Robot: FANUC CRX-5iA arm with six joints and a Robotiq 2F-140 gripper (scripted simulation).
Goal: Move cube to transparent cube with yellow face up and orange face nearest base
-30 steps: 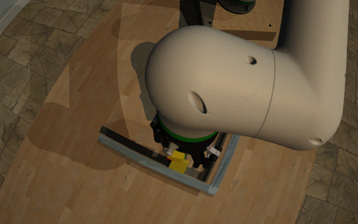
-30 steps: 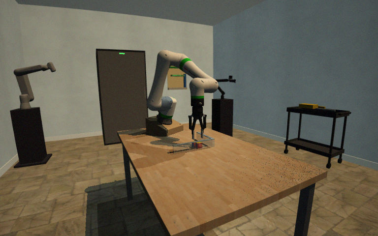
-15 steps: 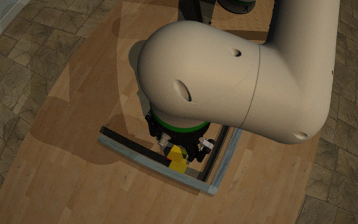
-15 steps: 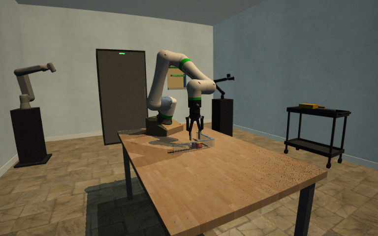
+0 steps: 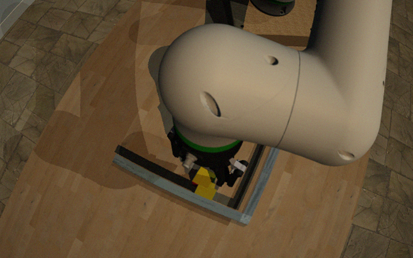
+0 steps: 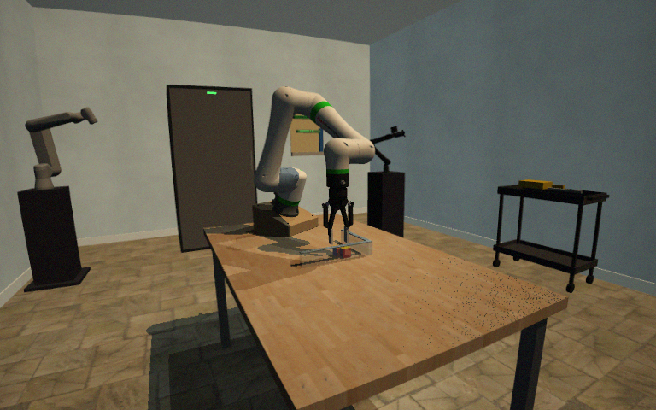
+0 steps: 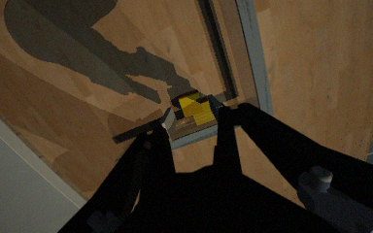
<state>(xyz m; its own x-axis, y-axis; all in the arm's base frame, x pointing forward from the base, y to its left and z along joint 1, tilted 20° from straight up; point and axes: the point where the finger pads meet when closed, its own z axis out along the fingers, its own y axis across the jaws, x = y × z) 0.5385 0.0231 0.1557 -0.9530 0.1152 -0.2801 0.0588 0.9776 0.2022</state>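
The transparent cube lies 2 cm ahead of my hand, 2 cm to the left of it and 6 cm below it. Round my hand: grey frame: 6 cm behind, 12 cm to the left, 4 cm below.
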